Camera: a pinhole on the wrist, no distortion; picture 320 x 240 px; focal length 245.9 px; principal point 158.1 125.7 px. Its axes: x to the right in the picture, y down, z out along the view. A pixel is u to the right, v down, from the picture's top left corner.
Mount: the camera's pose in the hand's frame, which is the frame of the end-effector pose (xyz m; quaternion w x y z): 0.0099 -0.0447 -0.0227 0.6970 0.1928 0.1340 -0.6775
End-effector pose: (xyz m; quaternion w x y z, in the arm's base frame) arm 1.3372 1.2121 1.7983 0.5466 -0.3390 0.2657 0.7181
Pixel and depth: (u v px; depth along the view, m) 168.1 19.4 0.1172
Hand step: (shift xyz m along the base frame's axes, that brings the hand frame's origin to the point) 0.0923 0.0534 0.0842
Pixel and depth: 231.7 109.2 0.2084
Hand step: 0.1642 0.1411 0.0948
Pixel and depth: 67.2 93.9 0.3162
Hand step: 0.0301 0.2168 0.2389
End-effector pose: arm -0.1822 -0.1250 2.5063 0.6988 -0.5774 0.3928 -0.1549
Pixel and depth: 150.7 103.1 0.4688
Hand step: 0.3026 0.2485 0.2613
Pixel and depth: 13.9 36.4 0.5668
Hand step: 0.2844 0.5877 0.1130
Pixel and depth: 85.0 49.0 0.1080
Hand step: 0.0558 0.0619 0.0747
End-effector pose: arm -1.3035 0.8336 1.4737 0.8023 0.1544 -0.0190 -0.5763
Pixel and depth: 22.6 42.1 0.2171
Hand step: -0.1072 0.0198 0.2099
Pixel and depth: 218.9 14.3 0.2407
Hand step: -0.2608 0.0113 0.1087
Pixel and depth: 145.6 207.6 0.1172
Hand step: -0.0894 -0.0833 0.0528
